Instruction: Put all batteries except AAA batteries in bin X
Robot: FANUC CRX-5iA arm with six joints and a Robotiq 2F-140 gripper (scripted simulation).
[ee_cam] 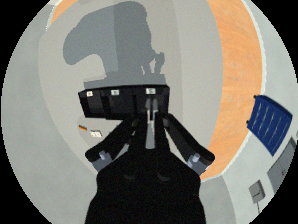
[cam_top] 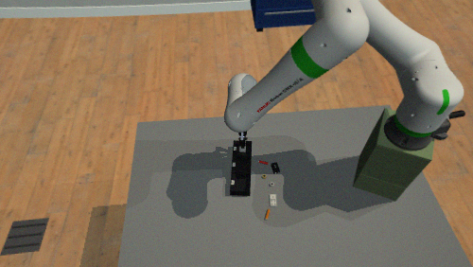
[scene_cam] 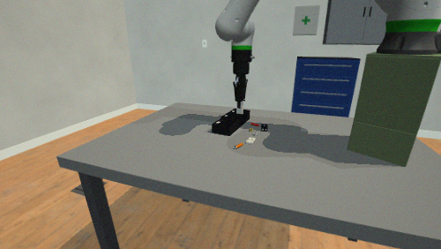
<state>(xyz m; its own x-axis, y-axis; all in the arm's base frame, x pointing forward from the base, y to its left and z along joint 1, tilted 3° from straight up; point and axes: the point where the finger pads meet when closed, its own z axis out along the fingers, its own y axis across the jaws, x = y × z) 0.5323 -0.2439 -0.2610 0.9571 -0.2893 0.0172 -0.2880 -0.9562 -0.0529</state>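
The bin strip lies 30 mm ahead of my hand, 80 mm to the left of it and 40 mm below it. The rest, counted from my hand: tiny round thing: 60 mm behind, 140 mm to the left, 60 mm below; then thin red battery: 80 mm behind, 70 mm to the left, 60 mm below; then black block battery: 120 mm behind, 120 mm to the left, 60 mm below.
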